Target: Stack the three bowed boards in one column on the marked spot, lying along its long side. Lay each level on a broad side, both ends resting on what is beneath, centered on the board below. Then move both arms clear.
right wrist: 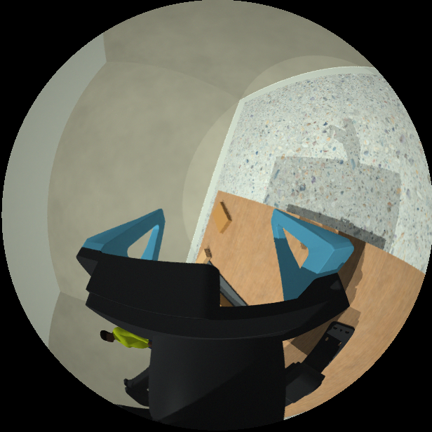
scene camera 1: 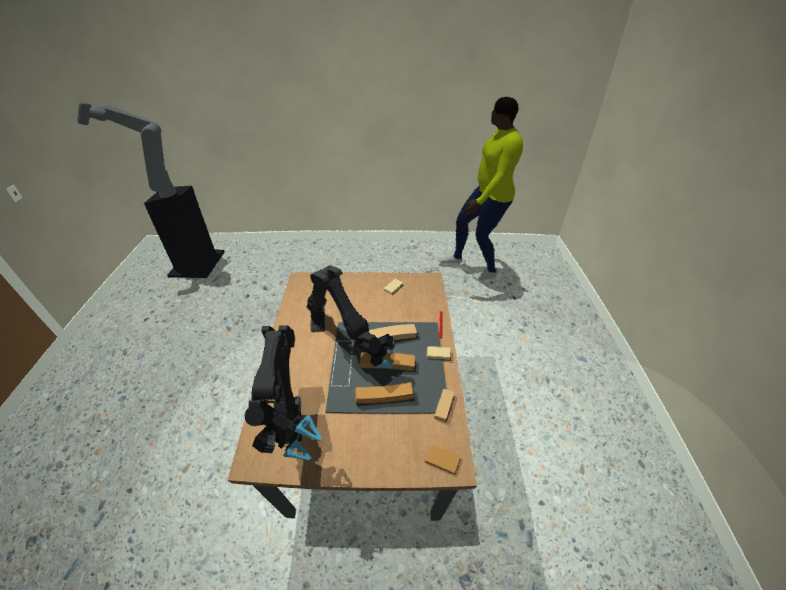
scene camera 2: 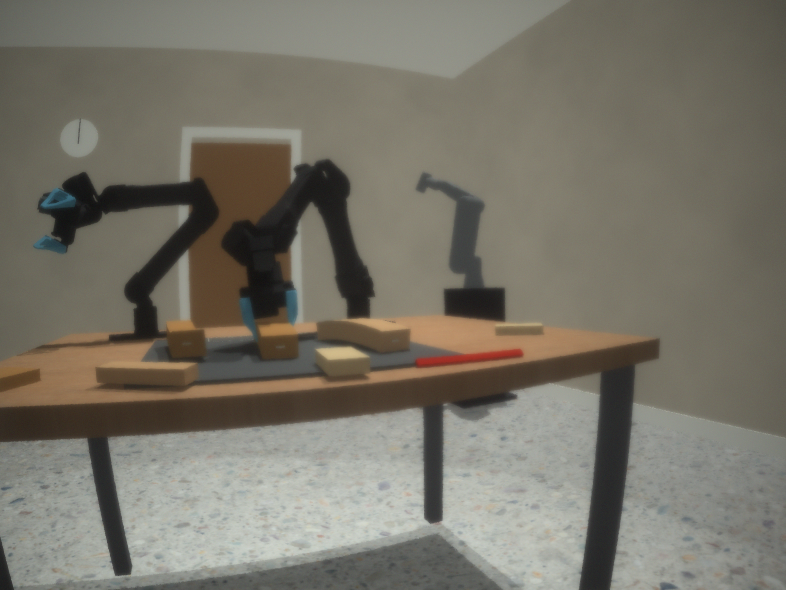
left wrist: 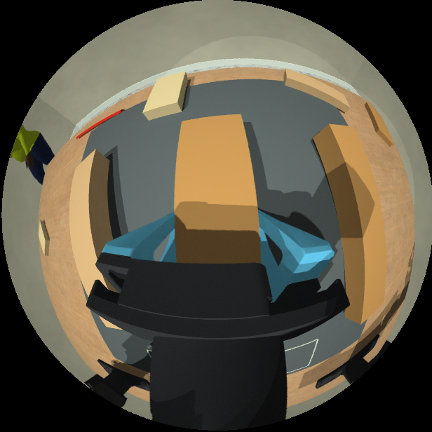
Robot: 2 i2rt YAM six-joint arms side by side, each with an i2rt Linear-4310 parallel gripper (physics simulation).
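Places are measured from the left arm's base along level axes (x left, y back, z up), in millimetres.
Pixels of known places: left gripper, between the fingertips: [scene camera 1: 392, 361]; right gripper, between the fingertips: [scene camera 1: 315, 449] [scene camera 2: 38, 227]; left arm's base, origin of its link: [scene camera 1: 317, 317]; right arm's base, origin of its link: [scene camera 1: 292, 419] [scene camera 2: 146, 337].
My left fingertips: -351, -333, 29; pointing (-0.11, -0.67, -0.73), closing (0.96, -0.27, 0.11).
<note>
For each thing: its top centre in the pictures, then the offset to it from my left fingertips, as dx, dy, dz. "spot": a spot on its surface instead. Level surfaces: height alone.
- middle orange bowed board, centre of its top: [scene camera 2: 272, 322] [scene camera 1: 387, 358] +4, +21, +25
- dark mat, height of its surface: dz -23
- second orange bowed board, centre of its top: [scene camera 2: 182, 325] [scene camera 1: 384, 390] -157, +58, +27
- lighter bowed board, centre of its top: [scene camera 2: 359, 320] [scene camera 1: 391, 330] +161, -20, +23
- marked outline, a spot on its surface: [scene camera 1: 340, 386] spot: -82, +238, -23
- tan block, centre of its top: [scene camera 2: 146, 365] [scene camera 1: 444, 403] -239, -174, -3
- red stick, centre of its top: [scene camera 2: 472, 354] [scene camera 1: 440, 323] +208, -277, -17
- orange block, centre of its top: [scene camera 1: 443, 458] -457, -112, -11
- small pale block, centre of its top: [scene camera 2: 518, 324] [scene camera 1: 393, 285] +520, -88, -10
The middle orange bowed board [scene camera 1: 405, 363] [scene camera 2: 278, 347] [left wrist: 215, 165] lies on the dark mat [scene camera 1: 426, 381]. My left gripper [scene camera 1: 384, 363] [scene camera 2: 274, 328] [left wrist: 217, 215] is low over it, fingers against its two long sides, shut on it. A second orange bowed board [scene camera 1: 384, 395] [scene camera 2: 185, 341] [left wrist: 372, 225] lies nearer the front in scene camera 1. A lighter bowed board [scene camera 1: 398, 332] [scene camera 2: 365, 334] [left wrist: 82, 200] lies behind the middle one. The marked outline [scene camera 1: 340, 386] [left wrist: 313, 352] is at the mat's left in scene camera 1. My right gripper [scene camera 1: 314, 447] [scene camera 2: 39, 223] [right wrist: 217, 214] is open and empty, raised above the table.
In scene camera 1, a pale block [scene camera 1: 438, 353] [scene camera 2: 342, 362] and a tan block [scene camera 1: 444, 404] [scene camera 2: 147, 373] lie by the mat's right edge, a red stick [scene camera 1: 441, 324] [scene camera 2: 469, 357] behind them. An orange block [scene camera 1: 442, 459] is front right; a small pale block [scene camera 1: 393, 286] is at the back.
</note>
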